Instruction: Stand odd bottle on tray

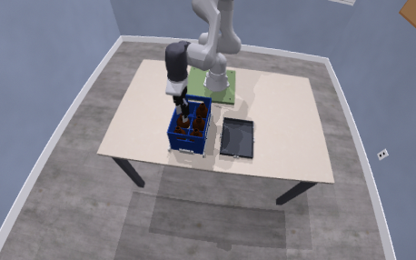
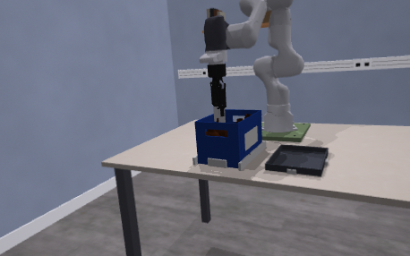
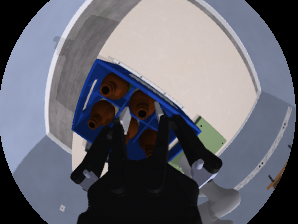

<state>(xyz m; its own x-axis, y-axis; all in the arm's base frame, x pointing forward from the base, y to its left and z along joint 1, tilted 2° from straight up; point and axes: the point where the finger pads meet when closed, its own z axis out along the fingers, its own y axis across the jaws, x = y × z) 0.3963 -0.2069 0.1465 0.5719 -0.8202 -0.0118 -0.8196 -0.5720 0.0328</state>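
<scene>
Right now the blue crate is 50 mm to the left of my hand and 90 mm below it. Also, from my hand: dark tray 40 mm ahead, 320 mm to the left, 160 mm below; then bottle 80 mm behind, 110 mm to the left, 90 mm below.
</scene>
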